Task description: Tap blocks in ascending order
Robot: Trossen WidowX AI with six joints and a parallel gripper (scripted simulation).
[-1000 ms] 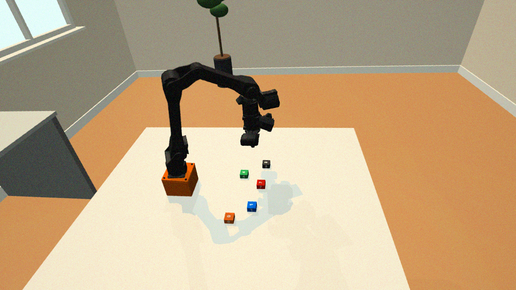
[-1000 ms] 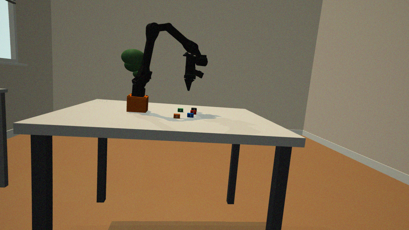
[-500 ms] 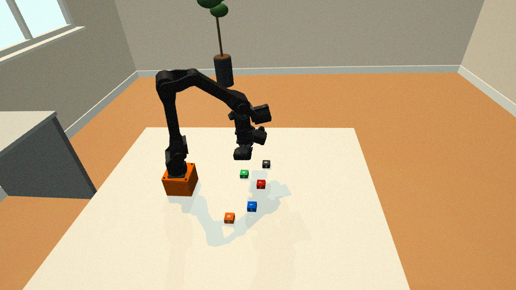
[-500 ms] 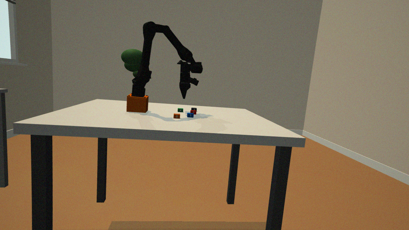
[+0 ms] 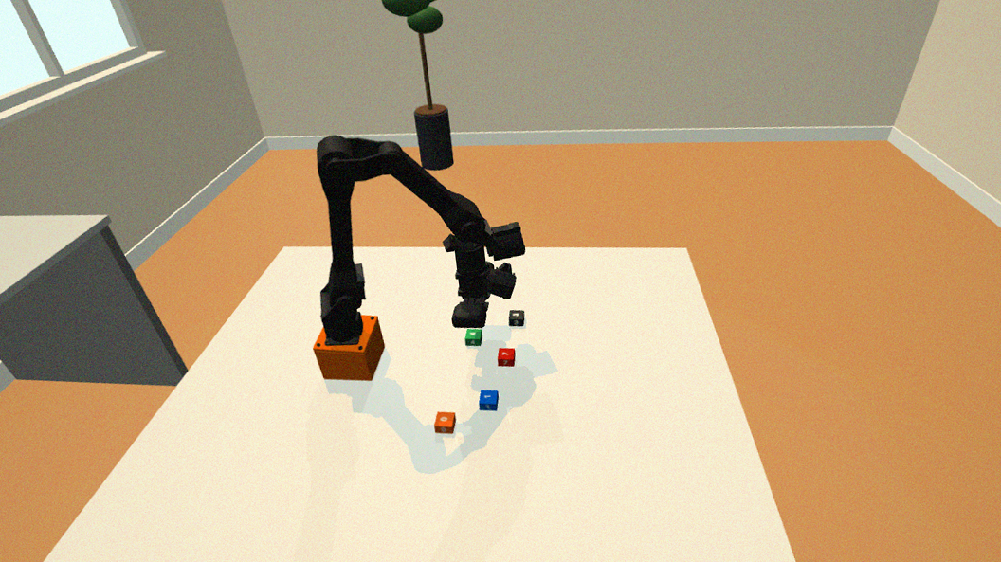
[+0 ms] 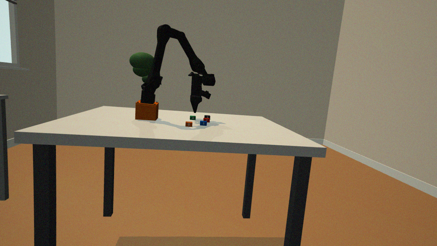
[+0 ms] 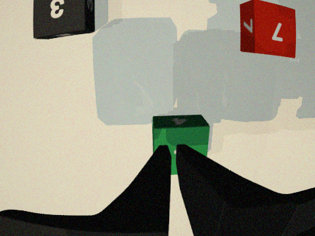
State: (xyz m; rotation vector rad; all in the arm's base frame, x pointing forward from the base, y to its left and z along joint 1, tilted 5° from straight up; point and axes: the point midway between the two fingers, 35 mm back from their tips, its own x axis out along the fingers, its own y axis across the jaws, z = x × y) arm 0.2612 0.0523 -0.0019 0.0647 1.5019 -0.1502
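Right now the green block marked 4 is 3 cm below my gripper tip, 1 cm to the right of it and 1 cm behind it. From my gripper tip the other things lie so: red block marked 7: 7 cm to the right, 5 cm ahead, 3 cm below; then black block marked 3: 8 cm ahead, 5 cm to the left, 3 cm below; then blue block marked 1: 18 cm to the right, 3 cm below, 2 cm ahead.
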